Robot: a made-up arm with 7 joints. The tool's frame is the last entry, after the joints.
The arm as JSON. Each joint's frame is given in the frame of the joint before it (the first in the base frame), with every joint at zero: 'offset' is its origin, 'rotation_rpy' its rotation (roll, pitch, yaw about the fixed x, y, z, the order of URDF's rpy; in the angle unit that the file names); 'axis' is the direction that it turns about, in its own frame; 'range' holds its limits. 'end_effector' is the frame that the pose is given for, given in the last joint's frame.
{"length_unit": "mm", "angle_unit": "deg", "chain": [
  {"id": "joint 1", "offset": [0.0, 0.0, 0.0], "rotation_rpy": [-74.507, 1.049, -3.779], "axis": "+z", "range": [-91.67, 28.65]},
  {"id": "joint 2", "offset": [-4.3, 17.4, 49.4], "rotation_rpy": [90.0, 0.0, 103.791], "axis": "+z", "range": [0.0, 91.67]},
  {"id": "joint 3", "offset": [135.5, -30.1, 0.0], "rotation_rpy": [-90.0, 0.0, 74.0], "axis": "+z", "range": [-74.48, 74.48]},
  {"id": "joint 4", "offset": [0.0, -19.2, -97.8], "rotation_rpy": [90.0, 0.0, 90.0], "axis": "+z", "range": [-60.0, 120.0]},
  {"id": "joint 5", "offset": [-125.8, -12.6, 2.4], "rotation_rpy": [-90.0, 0.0, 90.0], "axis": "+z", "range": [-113.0, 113.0]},
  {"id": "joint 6", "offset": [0.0, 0.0, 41.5], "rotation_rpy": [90.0, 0.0, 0.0], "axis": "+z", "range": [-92.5, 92.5]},
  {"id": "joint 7", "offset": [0.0, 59.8, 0.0], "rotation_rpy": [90.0, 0.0, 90.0], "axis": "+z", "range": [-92.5, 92.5]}
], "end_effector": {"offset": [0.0, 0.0, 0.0], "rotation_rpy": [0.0, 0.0, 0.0]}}
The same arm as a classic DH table. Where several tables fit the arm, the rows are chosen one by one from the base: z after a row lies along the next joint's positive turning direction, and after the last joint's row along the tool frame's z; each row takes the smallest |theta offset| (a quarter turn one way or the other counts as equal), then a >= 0, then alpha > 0; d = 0 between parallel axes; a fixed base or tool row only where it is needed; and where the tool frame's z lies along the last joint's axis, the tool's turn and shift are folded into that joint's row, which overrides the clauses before.
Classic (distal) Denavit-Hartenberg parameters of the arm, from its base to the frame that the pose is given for. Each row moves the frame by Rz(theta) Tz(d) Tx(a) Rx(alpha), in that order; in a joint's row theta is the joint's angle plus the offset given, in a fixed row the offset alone. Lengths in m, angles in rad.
base (fixed): theta0 -0.0710, d 0.0000, a 0.0000, alpha -1.3004
joint 1: theta0 -1.3111, d 0.0494, a -0.0179, alpha -1.5708
joint 2: theta0 1.2915, d 0.0000, a -0.0084, alpha 1.5708
joint 3: theta0 1.5708, d -0.2363, a 0.0192, alpha -1.5708
joint 4: theta0 1.5708, d 0.0024, a 0.0126, alpha 1.5708
joint 5: theta0 0.0000, d 0.1673, a 0.0000, alpha -1.5708
joint 6: theta0 -1.5708, d 0.0000, a 0.0598, alpha 1.5708
joint 7: theta0 0.0000, d 0.0000, a 0.0000, alpha 0.0000
Joint limits (rad, base to tool): -1.5999..0.5000 0.0000..1.5999 -1.2999..1.2999 -1.0472..2.0944 -1.9722..1.9722 -1.6144..1.6144 -1.6144..1.6144

